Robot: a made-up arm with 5 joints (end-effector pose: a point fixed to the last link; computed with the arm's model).
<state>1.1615 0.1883 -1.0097 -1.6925 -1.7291</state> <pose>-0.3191 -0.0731 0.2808 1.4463 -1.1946 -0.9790</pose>
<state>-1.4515 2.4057 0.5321 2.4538 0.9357</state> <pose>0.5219 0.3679 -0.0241 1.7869 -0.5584 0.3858</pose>
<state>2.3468 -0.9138 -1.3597 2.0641 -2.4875</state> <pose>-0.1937 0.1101 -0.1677 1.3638 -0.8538 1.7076</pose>
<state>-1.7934 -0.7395 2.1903 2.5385 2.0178</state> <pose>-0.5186 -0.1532 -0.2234 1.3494 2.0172 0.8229</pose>
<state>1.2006 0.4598 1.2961 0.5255 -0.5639</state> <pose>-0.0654 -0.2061 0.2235 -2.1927 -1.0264 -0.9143</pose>
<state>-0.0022 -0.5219 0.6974 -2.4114 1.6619</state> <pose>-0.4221 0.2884 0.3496 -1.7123 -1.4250 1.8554</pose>
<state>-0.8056 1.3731 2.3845 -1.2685 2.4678</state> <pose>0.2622 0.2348 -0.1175 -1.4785 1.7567 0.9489</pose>
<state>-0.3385 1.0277 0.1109 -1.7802 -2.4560</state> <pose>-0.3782 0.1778 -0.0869 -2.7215 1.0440 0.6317</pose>
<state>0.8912 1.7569 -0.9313 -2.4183 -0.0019</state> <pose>-0.1606 -0.6790 -0.1030 -1.5922 2.1164 -0.5642</pose>
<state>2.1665 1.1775 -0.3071 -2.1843 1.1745</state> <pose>-0.6190 -0.2879 0.3370 0.4011 1.3254 -1.8447</pose>
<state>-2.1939 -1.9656 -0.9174 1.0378 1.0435</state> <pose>-0.1264 -0.1708 0.3278 -1.1340 -0.8903 -1.0297</pose>
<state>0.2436 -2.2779 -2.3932 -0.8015 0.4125</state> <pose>-0.2111 -0.2651 0.0904 0.0561 0.3178 -2.1585</pose>
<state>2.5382 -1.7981 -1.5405 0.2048 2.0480</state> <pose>0.1302 -0.1848 0.2623 -0.7592 0.0786 0.2428</pose>
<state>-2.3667 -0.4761 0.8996 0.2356 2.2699</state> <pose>-0.0983 0.2214 0.3265 1.0062 -1.6450 2.4237</pose>
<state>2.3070 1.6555 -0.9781 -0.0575 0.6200</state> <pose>-0.1369 0.0252 0.0828 -0.9798 0.4193 2.3411</pose>
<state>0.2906 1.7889 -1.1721 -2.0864 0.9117</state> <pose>-0.2172 -0.5341 -0.3675 -0.5032 2.6686 0.1865</pose>
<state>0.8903 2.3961 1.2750 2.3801 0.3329</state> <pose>0.4071 -0.5006 -0.0206 0.0306 -0.3775 -0.4229</pose>
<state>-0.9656 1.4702 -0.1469 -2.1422 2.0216</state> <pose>-0.4872 0.4586 -0.1142 -1.9991 -1.1053 -1.2171</pose>
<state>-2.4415 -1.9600 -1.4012 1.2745 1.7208</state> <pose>0.1335 -0.2528 0.2991 -0.9773 -0.3578 0.0466</pose>
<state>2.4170 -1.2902 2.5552 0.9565 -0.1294</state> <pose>0.1644 0.1697 0.1903 0.9823 -0.4453 0.2796</pose>
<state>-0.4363 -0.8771 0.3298 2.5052 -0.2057</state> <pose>-0.4956 -0.1830 0.2545 0.7048 -2.8781 -0.3117</pose>
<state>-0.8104 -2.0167 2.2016 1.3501 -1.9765</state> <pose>0.1036 -0.2145 -0.0182 -1.6392 -1.1919 0.0162</pose>
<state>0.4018 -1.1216 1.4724 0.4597 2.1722</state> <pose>-0.2211 -0.2644 -0.0605 0.4683 2.6977 1.1659</pose>
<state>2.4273 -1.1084 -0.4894 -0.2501 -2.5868</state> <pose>0.0222 -0.0689 0.0599 0.5542 1.9605 1.5659</pose>
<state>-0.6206 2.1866 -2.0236 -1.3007 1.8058</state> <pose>-0.0040 -0.2437 -0.3632 0.1122 2.4085 0.3540</pose>
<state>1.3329 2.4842 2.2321 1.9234 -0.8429</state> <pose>0.1568 -0.5196 0.1673 0.9241 -1.0917 -1.8238</pose>
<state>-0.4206 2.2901 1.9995 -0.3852 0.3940</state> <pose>-0.0868 0.0509 0.1247 -1.3194 -0.7067 -1.8486</pose>
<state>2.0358 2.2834 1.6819 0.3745 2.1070</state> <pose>0.0334 0.1116 0.2590 3.0265 0.2418 -0.2592</pose>
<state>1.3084 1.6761 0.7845 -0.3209 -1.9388</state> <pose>-0.0474 -0.1674 -0.0008 0.8333 -2.2667 -0.0469</pose>
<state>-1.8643 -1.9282 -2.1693 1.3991 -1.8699</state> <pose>0.1933 -0.0810 0.1229 0.2501 -1.8029 -1.9563</pose>
